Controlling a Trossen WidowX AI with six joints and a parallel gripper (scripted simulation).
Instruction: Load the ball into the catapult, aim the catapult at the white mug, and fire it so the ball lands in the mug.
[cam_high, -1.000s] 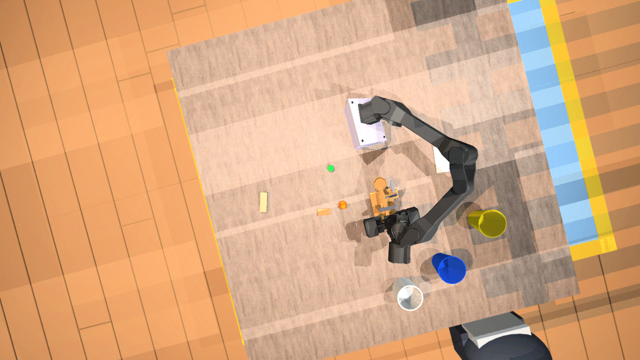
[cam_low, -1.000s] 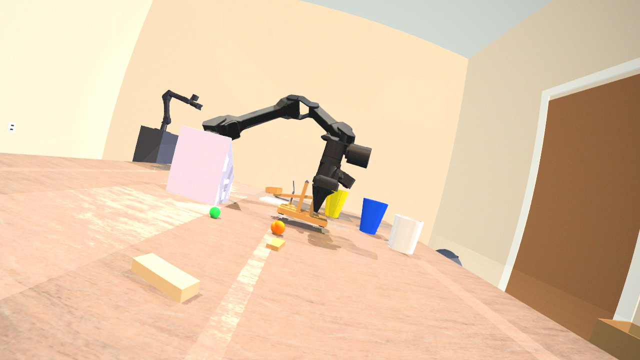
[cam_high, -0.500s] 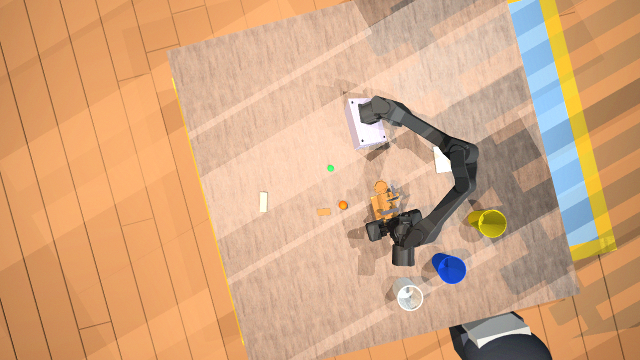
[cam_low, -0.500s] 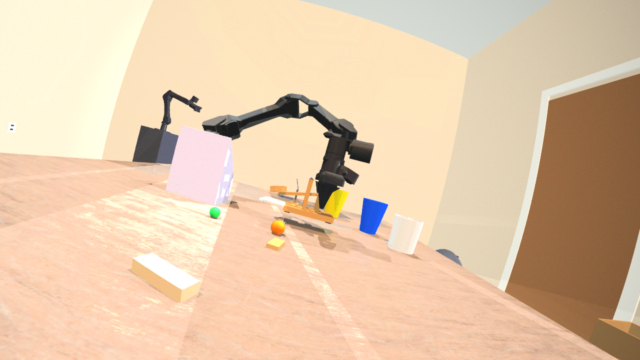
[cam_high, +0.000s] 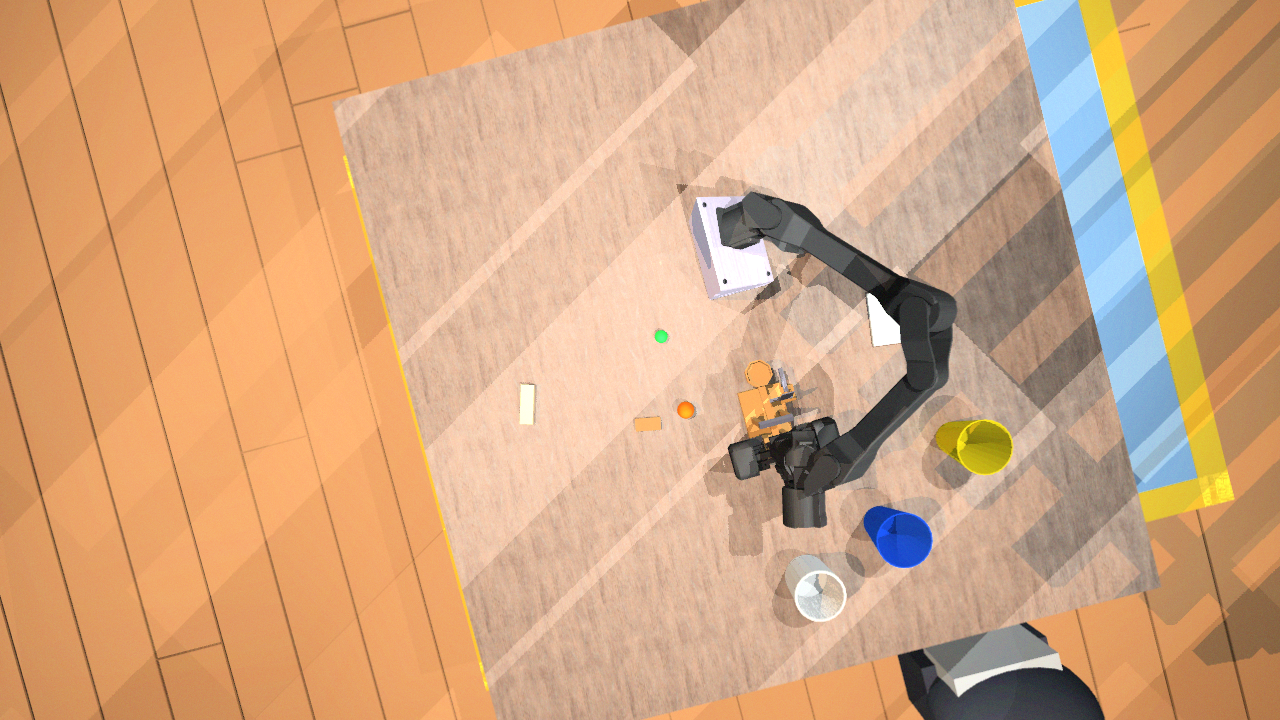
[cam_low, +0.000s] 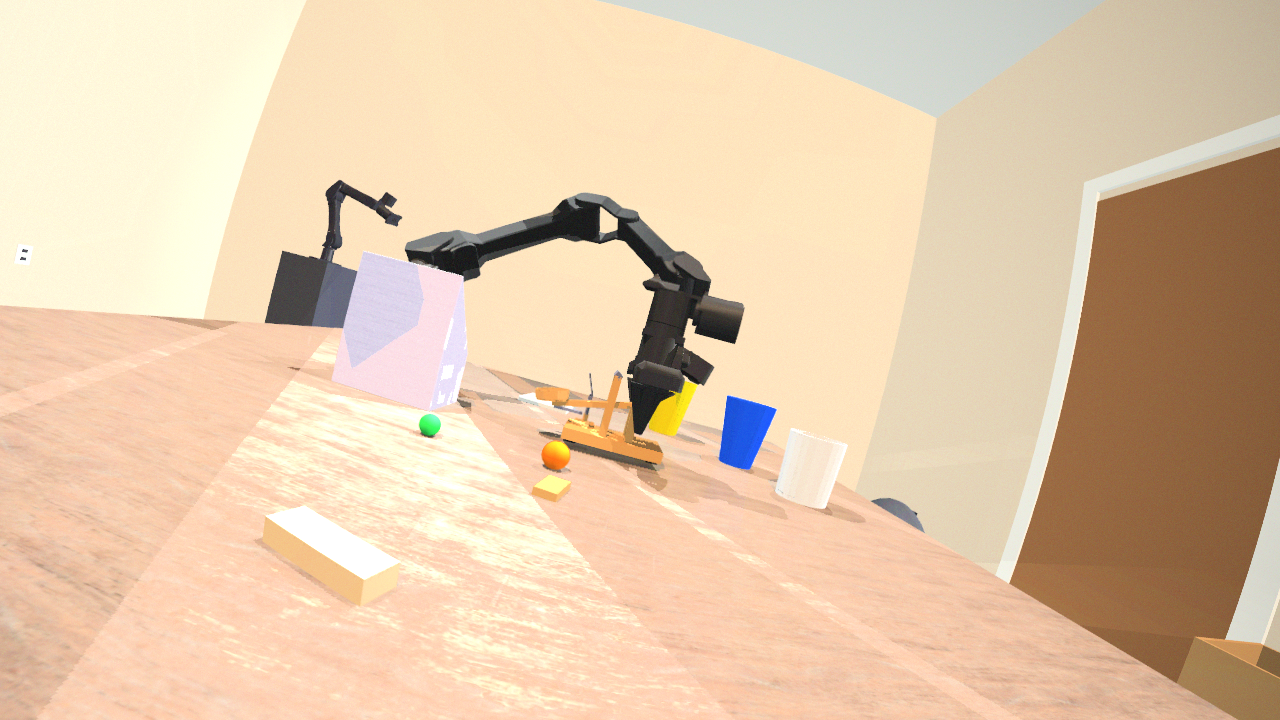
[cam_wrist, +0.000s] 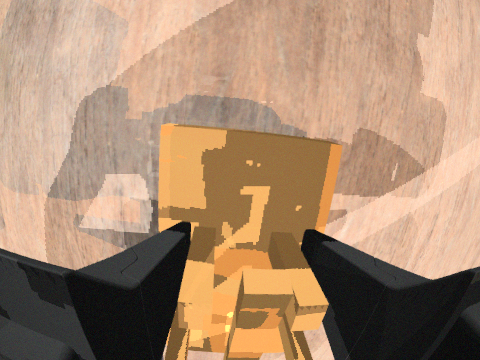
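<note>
Right now the orange ball is 80 mm behind my gripper tip, 150 mm to the right of it and 30 mm below it. The rest, counted from my gripper tip: small wooden block 60 mm behind, 230 mm to the right, 40 mm below; then catapult 70 mm behind, 10 mm to the left, 20 mm above; then blue cup 190 mm ahead, 180 mm to the left, 10 mm below.
</note>
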